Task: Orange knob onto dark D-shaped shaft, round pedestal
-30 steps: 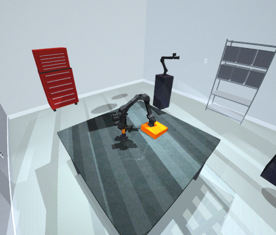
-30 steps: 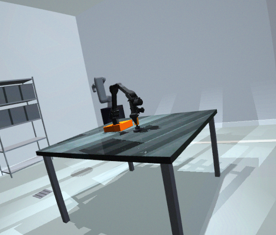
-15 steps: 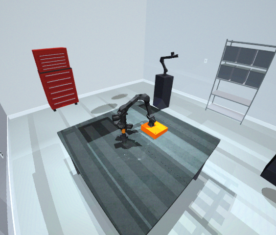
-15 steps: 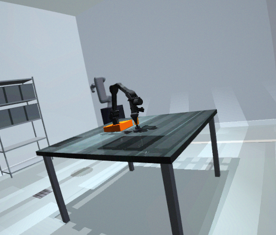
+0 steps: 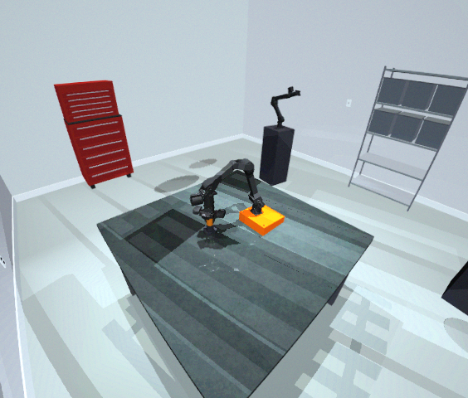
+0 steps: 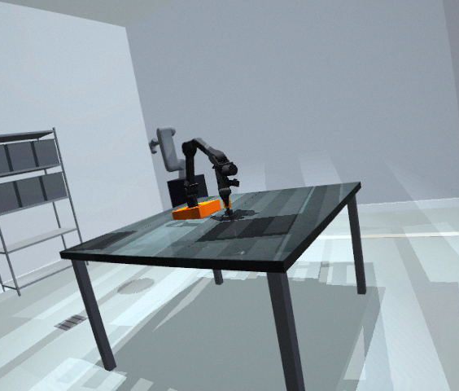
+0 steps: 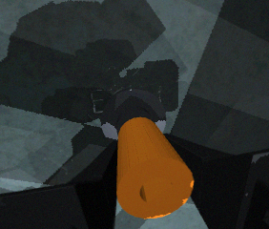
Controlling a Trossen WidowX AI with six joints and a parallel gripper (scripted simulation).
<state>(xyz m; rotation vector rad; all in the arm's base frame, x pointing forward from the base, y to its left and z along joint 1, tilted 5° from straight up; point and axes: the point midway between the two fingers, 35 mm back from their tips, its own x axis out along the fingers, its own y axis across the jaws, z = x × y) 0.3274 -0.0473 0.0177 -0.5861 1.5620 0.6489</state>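
The orange knob lies 20 mm above my gripper tip. Also, from my gripper tip: round pedestal 40 mm below.
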